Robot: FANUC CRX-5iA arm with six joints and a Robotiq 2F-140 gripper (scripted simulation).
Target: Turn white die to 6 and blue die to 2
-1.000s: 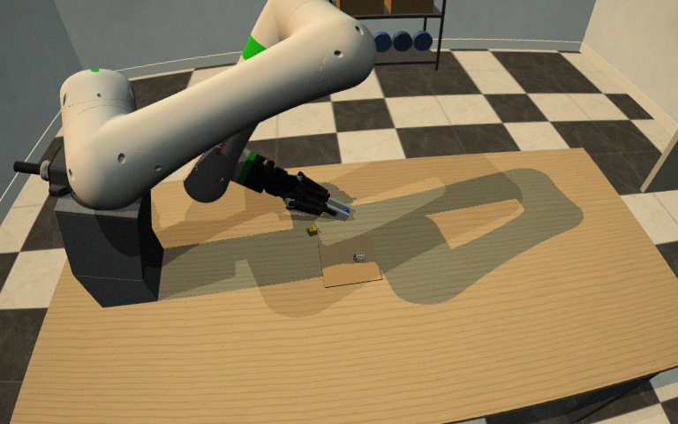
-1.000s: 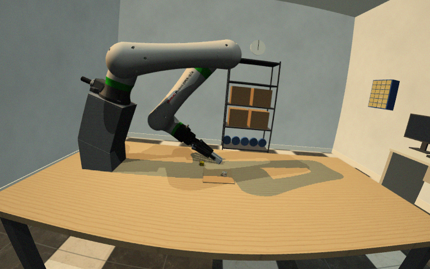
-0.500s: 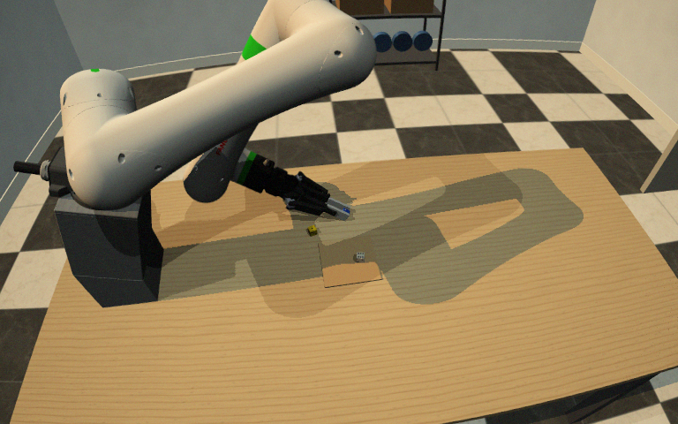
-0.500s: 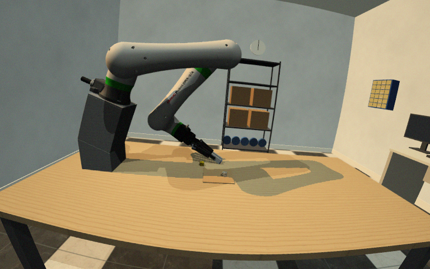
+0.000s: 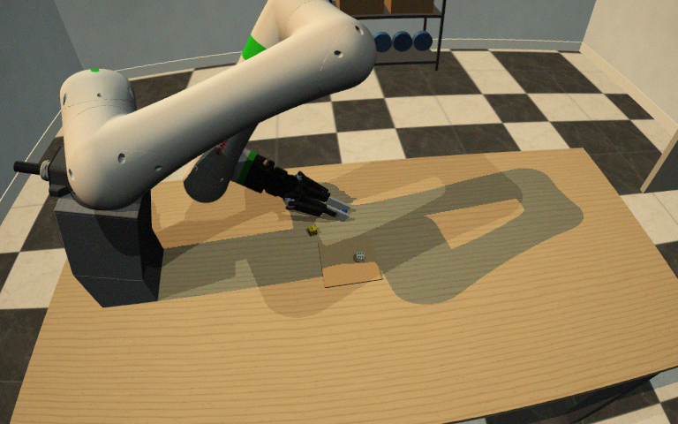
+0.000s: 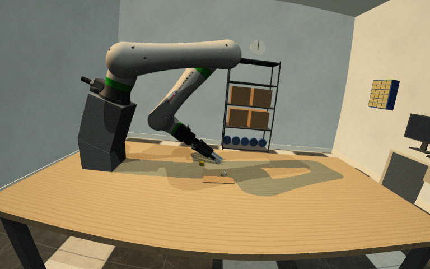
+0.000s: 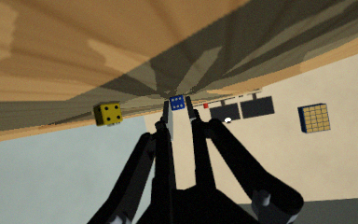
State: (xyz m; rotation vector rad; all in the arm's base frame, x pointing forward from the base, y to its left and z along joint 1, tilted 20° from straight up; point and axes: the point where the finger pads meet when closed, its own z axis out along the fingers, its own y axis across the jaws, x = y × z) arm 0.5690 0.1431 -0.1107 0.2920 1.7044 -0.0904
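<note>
My gripper is now 1 cm short of the blue die and 2 cm above it. Round my hand: white die: 4 cm ahead, 16 cm to the right, 2 cm below; then tan mat: 1 cm ahead, 16 cm to the right, 3 cm below; then yellow die: 7 cm behind, 5 cm to the right, 2 cm below.
</note>
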